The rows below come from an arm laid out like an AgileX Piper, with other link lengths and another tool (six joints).
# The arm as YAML. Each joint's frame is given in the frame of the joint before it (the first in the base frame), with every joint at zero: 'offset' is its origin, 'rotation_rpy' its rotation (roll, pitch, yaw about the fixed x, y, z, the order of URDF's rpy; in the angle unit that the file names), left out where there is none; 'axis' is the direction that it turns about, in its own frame. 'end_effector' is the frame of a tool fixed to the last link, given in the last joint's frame.
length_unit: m
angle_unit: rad
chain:
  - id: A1
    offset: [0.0, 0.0, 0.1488]
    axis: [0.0, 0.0, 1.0]
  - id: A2
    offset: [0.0, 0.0, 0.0]
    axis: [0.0, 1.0, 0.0]
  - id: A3
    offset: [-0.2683, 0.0, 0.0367]
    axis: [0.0, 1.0, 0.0]
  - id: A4
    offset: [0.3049, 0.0, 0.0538]
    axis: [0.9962, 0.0, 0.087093]
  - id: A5
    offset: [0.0, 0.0, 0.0]
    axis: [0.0, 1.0, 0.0]
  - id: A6
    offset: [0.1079, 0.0, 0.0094]
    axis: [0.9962, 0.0, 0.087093]
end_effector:
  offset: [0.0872, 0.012, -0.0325]
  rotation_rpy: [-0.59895, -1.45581, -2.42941]
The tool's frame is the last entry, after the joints.
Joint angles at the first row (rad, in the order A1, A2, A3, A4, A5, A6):
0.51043 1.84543 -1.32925 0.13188 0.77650 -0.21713
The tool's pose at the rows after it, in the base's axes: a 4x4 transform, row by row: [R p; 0 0 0 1], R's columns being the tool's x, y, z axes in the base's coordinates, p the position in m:
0.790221, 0.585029, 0.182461, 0.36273; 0.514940, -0.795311, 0.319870, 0.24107; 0.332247, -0.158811, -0.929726, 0.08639; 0, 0, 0, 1
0.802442, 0.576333, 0.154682, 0.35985; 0.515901, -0.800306, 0.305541, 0.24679; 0.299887, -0.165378, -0.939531, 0.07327; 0, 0, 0, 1
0.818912, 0.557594, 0.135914, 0.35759; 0.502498, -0.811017, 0.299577, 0.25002; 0.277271, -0.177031, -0.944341, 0.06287; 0, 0, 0, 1
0.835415, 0.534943, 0.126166, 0.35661; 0.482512, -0.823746, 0.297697, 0.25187; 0.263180, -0.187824, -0.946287, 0.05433; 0, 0, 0, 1
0.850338, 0.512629, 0.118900, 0.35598; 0.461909, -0.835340, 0.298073, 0.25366; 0.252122, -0.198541, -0.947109, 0.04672; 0, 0, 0, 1
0.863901, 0.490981, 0.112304, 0.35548; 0.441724, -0.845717, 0.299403, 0.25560; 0.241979, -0.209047, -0.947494, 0.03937; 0, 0, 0, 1
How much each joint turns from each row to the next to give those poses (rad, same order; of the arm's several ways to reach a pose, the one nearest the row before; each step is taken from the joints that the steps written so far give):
0.02714 0.05432 -0.03153 -0.02933 0.00897 0.03167
0.01388 0.04144 -0.01631 -0.00388 0.00757 0.02201
0.00521 0.02856 -0.00608 0.00477 -0.00035 0.02172
0.00081 0.02122 -0.00129 0.00565 -0.00720 0.02201
-0.00001 0.01886 -0.00088 0.00721 -0.00864 0.01965
0.00000 0.01869 -0.00150 0.00817 -0.00903 0.01783

